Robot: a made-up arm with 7 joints. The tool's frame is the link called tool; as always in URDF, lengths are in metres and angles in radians. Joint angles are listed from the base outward. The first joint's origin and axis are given. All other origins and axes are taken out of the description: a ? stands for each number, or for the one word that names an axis. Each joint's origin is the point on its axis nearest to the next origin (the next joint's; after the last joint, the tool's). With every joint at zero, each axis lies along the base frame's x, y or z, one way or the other. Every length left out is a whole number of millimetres.
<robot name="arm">
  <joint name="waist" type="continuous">
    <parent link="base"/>
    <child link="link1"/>
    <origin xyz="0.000 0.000 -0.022" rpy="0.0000 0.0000 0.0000"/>
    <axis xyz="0 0 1"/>
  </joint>
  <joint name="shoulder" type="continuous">
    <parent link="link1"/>
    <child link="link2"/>
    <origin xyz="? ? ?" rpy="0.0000 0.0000 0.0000"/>
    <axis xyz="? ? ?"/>
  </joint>
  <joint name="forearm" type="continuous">
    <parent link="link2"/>
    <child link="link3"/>
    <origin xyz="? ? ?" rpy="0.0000 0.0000 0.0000"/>
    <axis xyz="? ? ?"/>
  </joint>
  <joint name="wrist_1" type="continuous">
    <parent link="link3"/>
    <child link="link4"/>
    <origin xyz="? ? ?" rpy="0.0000 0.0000 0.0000"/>
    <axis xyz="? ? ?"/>
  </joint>
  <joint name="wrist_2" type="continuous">
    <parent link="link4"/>
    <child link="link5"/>
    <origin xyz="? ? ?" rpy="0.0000 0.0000 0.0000"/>
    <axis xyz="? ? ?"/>
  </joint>
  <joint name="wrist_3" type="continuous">
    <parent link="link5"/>
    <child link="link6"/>
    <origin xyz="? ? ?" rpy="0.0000 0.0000 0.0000"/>
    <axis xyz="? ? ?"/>
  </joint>
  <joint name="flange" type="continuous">
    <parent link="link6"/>
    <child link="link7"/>
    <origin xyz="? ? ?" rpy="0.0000 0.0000 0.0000"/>
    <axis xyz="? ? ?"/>
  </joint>
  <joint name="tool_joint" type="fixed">
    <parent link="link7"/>
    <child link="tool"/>
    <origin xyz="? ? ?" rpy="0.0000 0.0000 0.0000"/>
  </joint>
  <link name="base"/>
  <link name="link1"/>
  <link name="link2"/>
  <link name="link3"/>
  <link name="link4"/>
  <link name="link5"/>
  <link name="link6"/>
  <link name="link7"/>
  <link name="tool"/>
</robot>
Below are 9 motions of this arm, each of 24 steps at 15 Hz.
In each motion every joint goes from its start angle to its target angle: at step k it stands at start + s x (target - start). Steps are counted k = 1, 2, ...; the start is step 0. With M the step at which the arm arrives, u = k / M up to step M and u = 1 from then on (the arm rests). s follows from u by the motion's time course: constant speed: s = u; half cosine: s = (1 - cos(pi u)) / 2; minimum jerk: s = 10 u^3 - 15 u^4 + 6 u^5.
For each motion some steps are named. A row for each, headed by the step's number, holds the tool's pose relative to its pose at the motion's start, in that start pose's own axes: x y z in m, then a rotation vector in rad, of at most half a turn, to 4 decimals.
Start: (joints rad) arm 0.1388 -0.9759 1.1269 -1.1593 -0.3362 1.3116 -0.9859
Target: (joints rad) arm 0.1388 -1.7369 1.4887 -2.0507 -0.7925 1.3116 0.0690
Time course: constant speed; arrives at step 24
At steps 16, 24:
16: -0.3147 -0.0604 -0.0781 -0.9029 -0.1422 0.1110
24: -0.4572 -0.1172 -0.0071 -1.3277 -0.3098 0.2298

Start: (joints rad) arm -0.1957 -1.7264 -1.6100 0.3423 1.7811 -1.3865 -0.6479
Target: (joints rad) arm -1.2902 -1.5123 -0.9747 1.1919 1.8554 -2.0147 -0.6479
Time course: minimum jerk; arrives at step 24
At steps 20, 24:
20: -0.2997 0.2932 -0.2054 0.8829 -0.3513 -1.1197
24: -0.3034 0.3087 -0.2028 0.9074 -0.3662 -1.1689

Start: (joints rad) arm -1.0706 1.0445 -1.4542 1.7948 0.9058 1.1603 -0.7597
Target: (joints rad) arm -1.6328 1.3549 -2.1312 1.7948 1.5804 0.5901 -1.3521
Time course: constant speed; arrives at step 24
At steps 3, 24:
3: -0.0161 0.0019 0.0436 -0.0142 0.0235 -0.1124
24: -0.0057 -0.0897 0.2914 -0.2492 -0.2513 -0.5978

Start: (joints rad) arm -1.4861 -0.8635 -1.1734 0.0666 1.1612 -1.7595 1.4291
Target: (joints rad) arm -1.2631 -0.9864 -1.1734 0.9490 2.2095 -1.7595 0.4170
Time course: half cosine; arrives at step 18
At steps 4, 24:
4: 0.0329 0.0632 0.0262 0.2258 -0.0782 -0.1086
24: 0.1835 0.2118 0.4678 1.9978 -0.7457 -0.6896

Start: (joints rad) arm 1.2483 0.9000 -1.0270 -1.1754 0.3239 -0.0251 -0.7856
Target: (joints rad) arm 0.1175 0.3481 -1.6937 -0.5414 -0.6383 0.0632 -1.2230
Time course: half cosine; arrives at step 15
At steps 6, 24:
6: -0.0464 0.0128 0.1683 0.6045 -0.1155 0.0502
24: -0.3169 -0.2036 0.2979 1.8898 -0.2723 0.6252

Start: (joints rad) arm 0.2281 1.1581 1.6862 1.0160 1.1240 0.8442 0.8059
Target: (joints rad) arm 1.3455 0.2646 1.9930 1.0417 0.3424 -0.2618 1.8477
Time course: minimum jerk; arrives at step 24
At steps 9, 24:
9: -0.0568 -0.1527 0.0504 -0.3773 0.1271 -0.5157
24: -0.2848 -0.2509 0.2944 -1.0401 0.9712 -1.4445

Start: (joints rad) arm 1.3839 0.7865 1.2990 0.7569 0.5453 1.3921 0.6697
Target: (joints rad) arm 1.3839 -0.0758 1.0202 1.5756 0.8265 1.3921 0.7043
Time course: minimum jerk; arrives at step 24
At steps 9, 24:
9: 0.0674 -0.0337 0.0173 -0.2585 -0.2893 0.2422
24: 0.3170 -0.0806 0.2404 -1.0602 -1.0670 0.6227

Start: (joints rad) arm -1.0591 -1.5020 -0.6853 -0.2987 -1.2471 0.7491 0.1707
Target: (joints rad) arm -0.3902 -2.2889 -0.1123 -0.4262 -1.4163 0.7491 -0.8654
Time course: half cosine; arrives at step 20
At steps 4, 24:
4: -0.0082 0.0194 0.0084 -0.0173 0.0485 -0.0331
24: -0.0764 0.2337 0.0377 -0.2320 0.2532 -0.4055

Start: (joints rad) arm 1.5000 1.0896 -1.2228 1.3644 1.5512 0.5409 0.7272
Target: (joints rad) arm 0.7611 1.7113 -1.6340 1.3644 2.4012 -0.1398 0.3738
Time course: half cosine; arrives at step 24
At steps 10, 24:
10: -0.0002 -0.1638 -0.1124 -0.3987 0.1322 -0.1528
24: 0.1897 -0.4283 -0.2730 -0.8791 -0.0881 -0.6619

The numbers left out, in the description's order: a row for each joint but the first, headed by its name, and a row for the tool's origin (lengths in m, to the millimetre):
shoulder: xyz 0.023 -0.311 0.000, axis 0 -1 0
forearm: xyz 0.144 0.000 -0.379, axis -1 0 0
wrist_1: xyz 0.000 0.289 0.061, axis 0 0 1
wrist_2: xyz -0.200 -0.131 0.000, axis -1 0 0
wrist_3: xyz 0.000 0.065 0.005, axis 0 0 1
flange: xyz -0.131 -0.081 0.000, axis -1 0 0
tool: xyz 0.000 0.090 -0.090

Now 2 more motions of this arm.
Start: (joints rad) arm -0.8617 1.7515 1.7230 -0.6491 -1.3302 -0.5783 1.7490
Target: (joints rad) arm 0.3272 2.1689 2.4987 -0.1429 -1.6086 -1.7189 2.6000
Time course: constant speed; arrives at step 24
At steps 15, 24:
15: -0.1898 -0.3009 0.5786 -0.5247 0.8134 0.7644
24: -0.0096 -0.5533 0.8982 -0.9059 1.1130 1.5383

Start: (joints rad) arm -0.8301 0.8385 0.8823 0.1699 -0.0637 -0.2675 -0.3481
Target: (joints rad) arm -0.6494 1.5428 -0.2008 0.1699 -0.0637 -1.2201 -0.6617
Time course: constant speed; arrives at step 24
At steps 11, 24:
11: 0.1789 0.1157 0.1353 0.7765 -0.3299 -0.4645
24: 0.2833 0.0499 0.3623 1.7674 -0.4238 -0.8457

